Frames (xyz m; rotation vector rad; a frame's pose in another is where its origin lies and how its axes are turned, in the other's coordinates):
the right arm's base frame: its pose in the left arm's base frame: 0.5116 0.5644 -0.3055 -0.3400 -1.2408 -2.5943
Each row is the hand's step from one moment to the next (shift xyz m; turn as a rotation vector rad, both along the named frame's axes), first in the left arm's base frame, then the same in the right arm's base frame.
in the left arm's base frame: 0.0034 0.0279 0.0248 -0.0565 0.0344 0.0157
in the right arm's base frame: 0.0012 0.0022 0.0374 0.0541 -0.0274 0.0308
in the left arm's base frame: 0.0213 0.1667 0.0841 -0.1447 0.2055 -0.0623
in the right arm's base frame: -0.0137 -0.0334 0.1844 0.0926 -0.2162 0.1083
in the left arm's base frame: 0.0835 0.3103 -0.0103 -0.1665 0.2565 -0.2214
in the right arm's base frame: -0.1188 -0.1698 0.2458 0.0575 -0.3699 0.0488
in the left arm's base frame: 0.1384 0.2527 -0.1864 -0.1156 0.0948 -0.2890
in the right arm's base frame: -0.2186 -0.2455 0.0986 0.0077 -0.3046 -0.1141
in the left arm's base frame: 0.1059 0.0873 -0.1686 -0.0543 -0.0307 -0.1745
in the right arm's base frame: -0.1627 -0.1422 -0.0236 0.0005 -0.1255 -0.1363
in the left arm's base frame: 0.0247 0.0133 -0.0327 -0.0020 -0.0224 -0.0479
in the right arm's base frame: -0.0351 -0.0241 -0.0070 -0.0104 -0.0219 -0.0471
